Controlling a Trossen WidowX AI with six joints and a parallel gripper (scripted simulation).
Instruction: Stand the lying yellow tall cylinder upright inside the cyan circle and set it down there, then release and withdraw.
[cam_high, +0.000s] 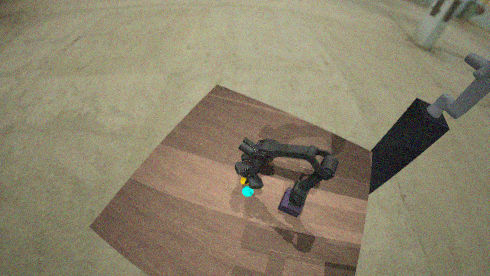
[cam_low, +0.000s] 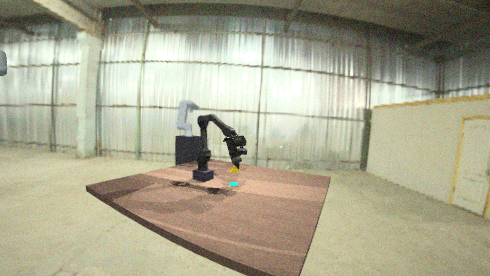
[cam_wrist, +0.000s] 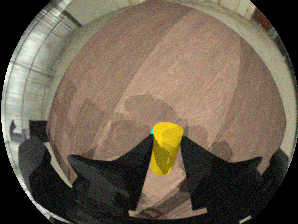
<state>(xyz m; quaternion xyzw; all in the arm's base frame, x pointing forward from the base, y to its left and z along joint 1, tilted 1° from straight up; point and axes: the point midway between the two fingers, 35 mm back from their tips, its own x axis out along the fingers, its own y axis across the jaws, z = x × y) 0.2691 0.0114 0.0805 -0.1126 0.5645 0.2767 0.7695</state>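
The cyan circle lies 30 mm behind my gripper tip, 10 mm to the right of it and 120 mm below it. Also, from my gripper tip: yellow tall cylinder 20 mm behind, 10 mm to the right, 10 mm below.
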